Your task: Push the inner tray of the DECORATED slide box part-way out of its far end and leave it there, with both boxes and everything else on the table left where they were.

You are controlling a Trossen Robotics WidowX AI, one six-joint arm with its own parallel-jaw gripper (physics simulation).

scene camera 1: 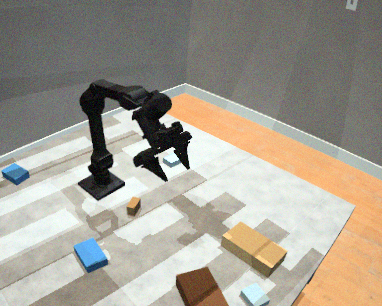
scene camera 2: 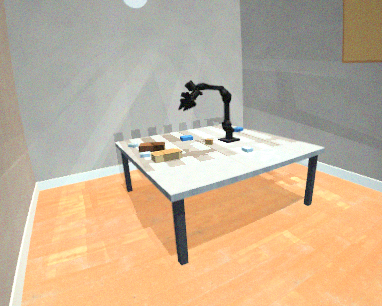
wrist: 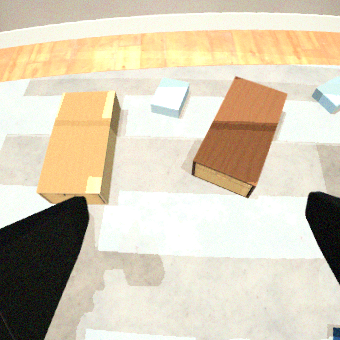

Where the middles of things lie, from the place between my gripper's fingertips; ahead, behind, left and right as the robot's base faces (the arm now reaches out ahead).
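Pale box (scene camera 1: 265, 256): 230 mm ahead of my hand, 130 mm to the left of it, 280 mm below it. My gripper is 280 mm above the dark brown box (wrist: 231, 155), 200 mm short of it and 140 mm to the left of it.
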